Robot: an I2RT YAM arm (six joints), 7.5 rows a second.
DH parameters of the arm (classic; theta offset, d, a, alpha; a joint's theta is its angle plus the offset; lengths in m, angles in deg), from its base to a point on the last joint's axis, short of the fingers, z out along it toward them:
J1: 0 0.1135 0.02 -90
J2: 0 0 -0.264 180
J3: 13.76 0 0.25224 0
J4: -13.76 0 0.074 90
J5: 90 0 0 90
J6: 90 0.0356 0 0
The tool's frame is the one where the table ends.
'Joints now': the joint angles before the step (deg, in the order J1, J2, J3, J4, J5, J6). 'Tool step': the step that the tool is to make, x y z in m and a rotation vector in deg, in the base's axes. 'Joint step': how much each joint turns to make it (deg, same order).
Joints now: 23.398, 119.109, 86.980, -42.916, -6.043, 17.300
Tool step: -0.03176, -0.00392, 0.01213, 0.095, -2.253, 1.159
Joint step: 1.420, -7.890, -8.939, 3.146, 0.873, 0.021
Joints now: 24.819, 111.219, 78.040, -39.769, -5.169, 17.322
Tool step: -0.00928, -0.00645, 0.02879, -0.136, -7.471, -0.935
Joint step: 0.022, -6.404, -2.754, 3.060, 3.388, -0.241
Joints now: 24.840, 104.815, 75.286, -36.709, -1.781, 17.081
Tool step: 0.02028, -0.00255, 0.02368, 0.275, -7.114, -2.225
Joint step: -1.332, 0.393, 4.699, 2.295, 2.776, -0.414
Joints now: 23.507, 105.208, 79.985, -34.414, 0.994, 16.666
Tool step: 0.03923, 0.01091, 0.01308, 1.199, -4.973, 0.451
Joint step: -0.743, 6.711, 10.777, 1.005, 0.067, -1.464
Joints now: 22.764, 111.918, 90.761, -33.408, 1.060, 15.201
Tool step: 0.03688, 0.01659, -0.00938, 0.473, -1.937, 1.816
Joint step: 0.065, 8.875, 10.362, 0.501, -0.787, -1.595
